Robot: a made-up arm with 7 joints. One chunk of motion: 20 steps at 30 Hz.
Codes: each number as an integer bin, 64 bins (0 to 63) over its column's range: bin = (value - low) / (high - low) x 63, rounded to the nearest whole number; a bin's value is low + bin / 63 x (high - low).
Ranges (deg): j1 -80.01..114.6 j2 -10..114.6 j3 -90.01..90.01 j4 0..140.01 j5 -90.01..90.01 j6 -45.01..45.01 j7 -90.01..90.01
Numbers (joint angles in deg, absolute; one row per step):
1: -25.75 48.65 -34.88 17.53 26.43 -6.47 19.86
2: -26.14 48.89 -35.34 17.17 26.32 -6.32 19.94
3: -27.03 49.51 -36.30 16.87 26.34 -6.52 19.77
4: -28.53 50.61 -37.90 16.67 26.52 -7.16 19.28
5: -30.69 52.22 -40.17 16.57 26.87 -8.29 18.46
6: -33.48 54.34 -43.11 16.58 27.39 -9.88 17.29
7: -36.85 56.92 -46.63 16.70 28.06 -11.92 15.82
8: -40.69 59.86 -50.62 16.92 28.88 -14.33 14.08
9: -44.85 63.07 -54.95 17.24 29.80 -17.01 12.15
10: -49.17 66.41 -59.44 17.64 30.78 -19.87 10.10
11: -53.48 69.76 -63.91 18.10 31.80 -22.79 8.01
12: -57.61 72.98 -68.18 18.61 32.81 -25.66 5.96
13: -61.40 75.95 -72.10 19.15 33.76 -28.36 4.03
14: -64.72 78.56 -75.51 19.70 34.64 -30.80 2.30
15: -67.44 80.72 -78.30 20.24 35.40 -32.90 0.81
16: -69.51 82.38 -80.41 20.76 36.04 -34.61 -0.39
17: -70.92 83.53 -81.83 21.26 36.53 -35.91 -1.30
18: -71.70 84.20 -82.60 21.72 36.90 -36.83 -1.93
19: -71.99 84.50 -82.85 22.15 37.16 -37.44 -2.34
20: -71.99 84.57 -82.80 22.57 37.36 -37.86 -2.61
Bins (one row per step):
1: 18 30 19 8 41 27 38
2: 17 30 19 8 41 27 38
3: 17 30 19 8 41 27 38
4: 17 31 18 8 41 26 38
5: 16 31 17 7 41 26 38
6: 15 33 16 7 41 25 38
7: 14 34 15 8 41 23 37
8: 13 35 14 8 42 21 36
9: 11 37 12 8 42 20 36
10: 10 39 11 8 42 18 35
11: 9 40 9 8 43 16 34
12: 7 42 8 8 43 14 34
13: 6 43 6 9 43 12 33
14: 5 45 5 9 44 10 32
15: 4 46 4 9 44 8 32
16: 3 47 3 9 44 7 31
17: 3 47 3 10 44 6 31
18: 3 48 3 10 44 6 31
19: 3 48 3 10 45 5 31
20: 3 48 3 10 45 5 31

